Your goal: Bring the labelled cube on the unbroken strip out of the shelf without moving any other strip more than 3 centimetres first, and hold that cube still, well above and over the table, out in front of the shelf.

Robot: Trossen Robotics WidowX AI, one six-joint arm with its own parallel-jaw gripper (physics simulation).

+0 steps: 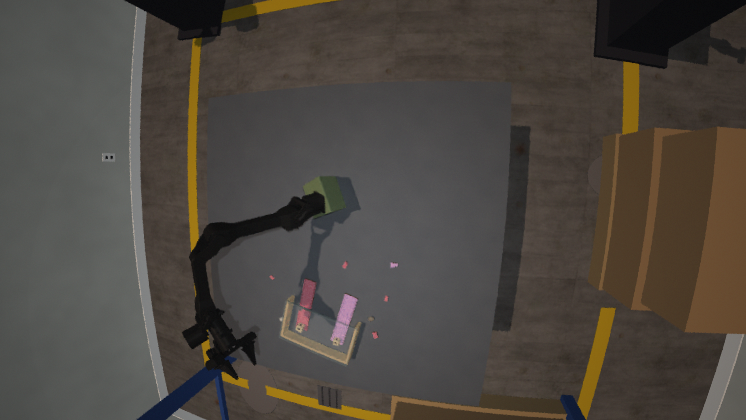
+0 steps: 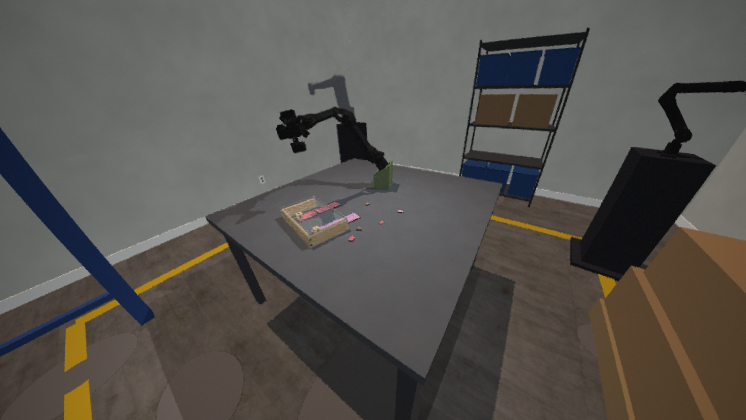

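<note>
A low wooden shelf (image 1: 317, 348) (image 2: 297, 228) with a clear top stands on the table (image 1: 417, 182) (image 2: 396, 286). A red strip (image 1: 308, 293) (image 2: 327, 208) and a pink strip (image 1: 345, 315) (image 2: 339, 221) lie partly inside, their outer ends sticking out of its open side. A small pale cube (image 1: 300, 327) (image 2: 298, 215) sits at the red strip's inner end, another pale cube (image 1: 336, 341) (image 2: 315, 228) at the pink strip's. A line crosses the red strip near the cover edge; whether it is a break is unclear. Labels are too small to read. My gripper (image 1: 245, 369) (image 2: 290, 140) is open and empty, high up beside the shelf.
Small red bits (image 1: 345, 265) (image 2: 367, 204), a pink bit (image 1: 394, 265) (image 2: 400, 211) and a brown bit (image 1: 371, 318) (image 2: 358, 229) lie around the shelf. The arm's green base block (image 1: 333, 193) (image 2: 382, 178) stands beyond the shelf's open side.
</note>
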